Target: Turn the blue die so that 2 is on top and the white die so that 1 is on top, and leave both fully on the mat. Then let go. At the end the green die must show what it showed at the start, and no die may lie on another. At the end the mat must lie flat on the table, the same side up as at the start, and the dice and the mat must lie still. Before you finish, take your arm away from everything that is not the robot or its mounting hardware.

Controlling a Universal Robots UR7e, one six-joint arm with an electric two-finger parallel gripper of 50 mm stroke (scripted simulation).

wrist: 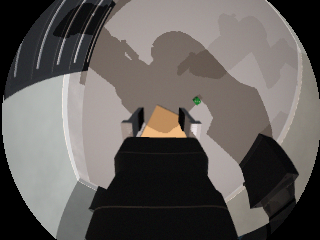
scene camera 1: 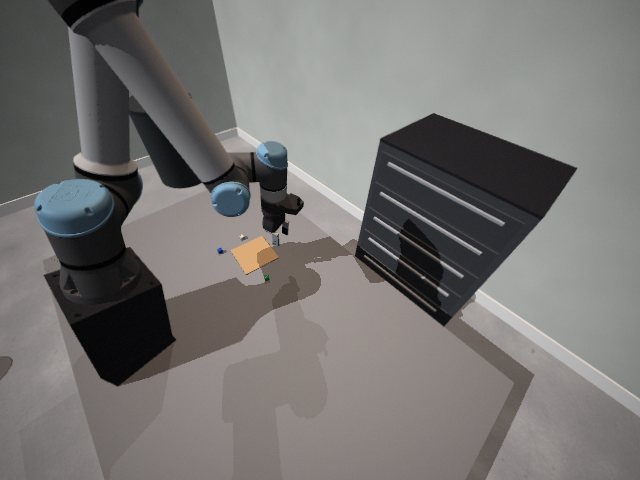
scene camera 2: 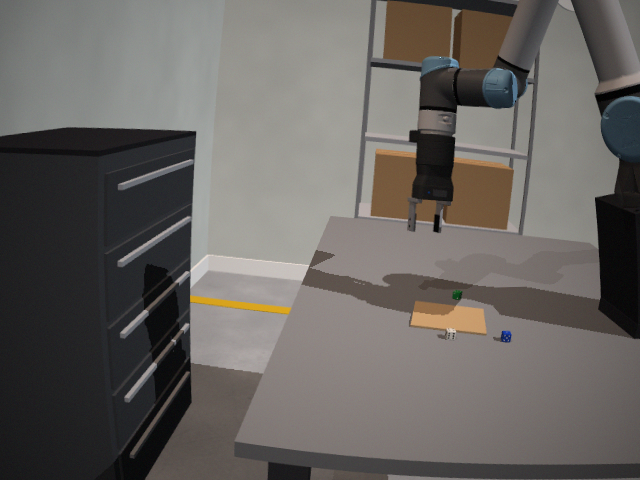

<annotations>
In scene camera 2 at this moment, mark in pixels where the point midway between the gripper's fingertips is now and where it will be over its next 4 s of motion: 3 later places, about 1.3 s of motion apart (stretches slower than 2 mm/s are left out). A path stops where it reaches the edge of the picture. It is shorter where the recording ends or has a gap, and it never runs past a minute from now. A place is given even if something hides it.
My gripper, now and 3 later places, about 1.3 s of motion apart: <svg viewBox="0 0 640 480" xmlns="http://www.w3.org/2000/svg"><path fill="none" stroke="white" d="M424 231L465 231L459 269L460 285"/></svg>
</annotations>
